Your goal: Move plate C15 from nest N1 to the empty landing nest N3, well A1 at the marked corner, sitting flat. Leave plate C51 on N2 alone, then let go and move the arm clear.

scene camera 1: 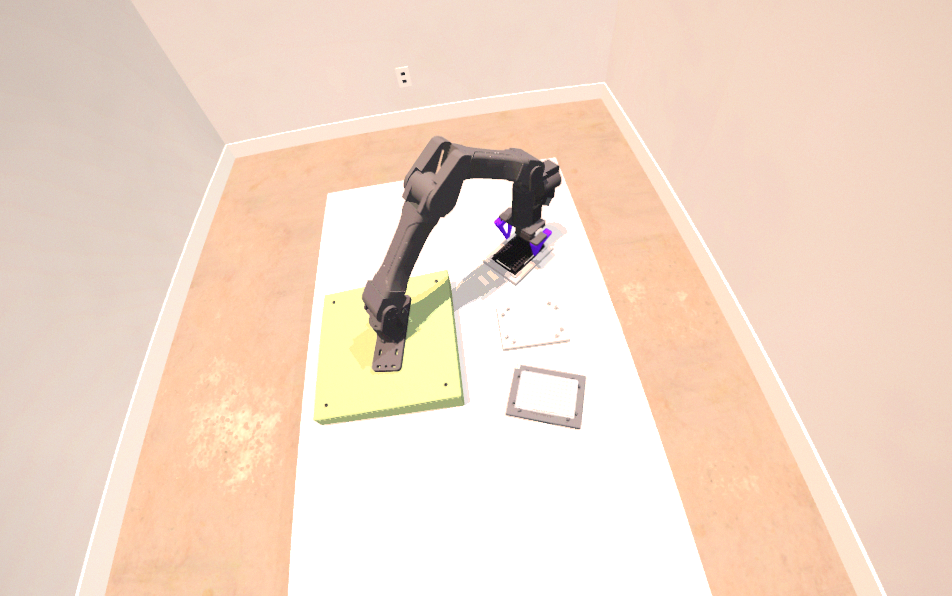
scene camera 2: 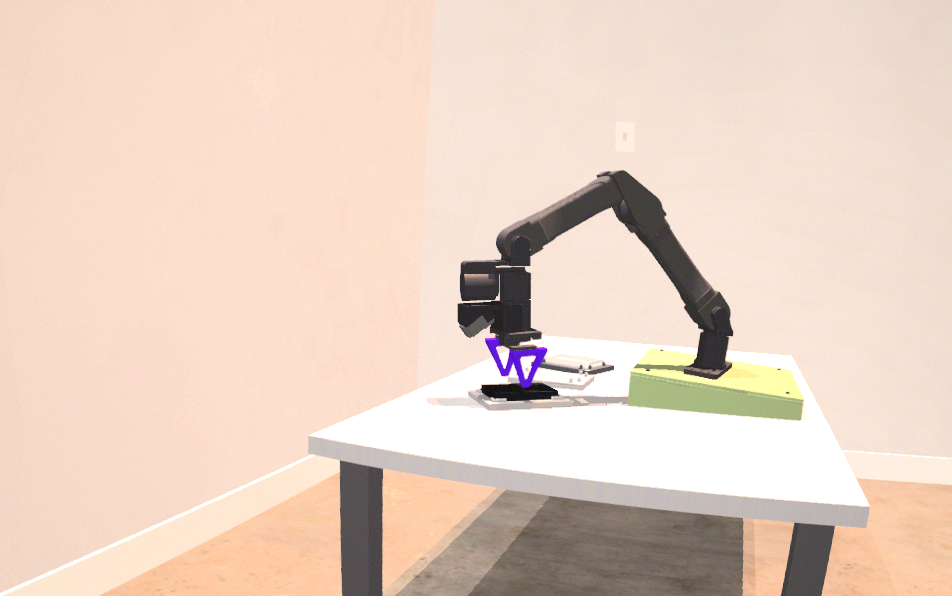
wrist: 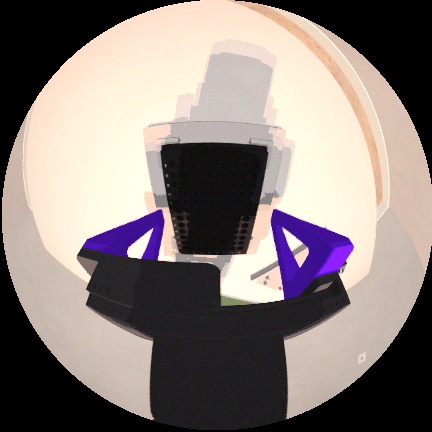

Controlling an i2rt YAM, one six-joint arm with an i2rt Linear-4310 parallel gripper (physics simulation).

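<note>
A black well plate (scene camera 1: 510,258) (scene camera 2: 497,391) (wrist: 215,190) sits flat in a pale nest (scene camera 1: 518,278) (scene camera 2: 491,402) (wrist: 215,131) at the table's far end in scene camera 1. My gripper (scene camera 1: 522,244) (scene camera 2: 515,379) (wrist: 217,214) is open, pointing down low over this plate, a purple finger towards each side, holding nothing. Whether the tips reach below its top is unclear. The empty white nest (scene camera 1: 533,326) (scene camera 2: 562,381) lies in the middle of the row. A white plate (scene camera 1: 547,394) (scene camera 2: 572,362) sits in a grey nest (scene camera 1: 581,400) (scene camera 2: 602,367). No plate labels or A1 marks are readable.
The arm's base stands on a yellow-green block (scene camera 1: 421,365) (scene camera 2: 713,400) beside the row of nests. The white table (scene camera 1: 491,519) (scene camera 2: 597,449) carries everything. The arm casts a shadow between the block and the black plate's nest.
</note>
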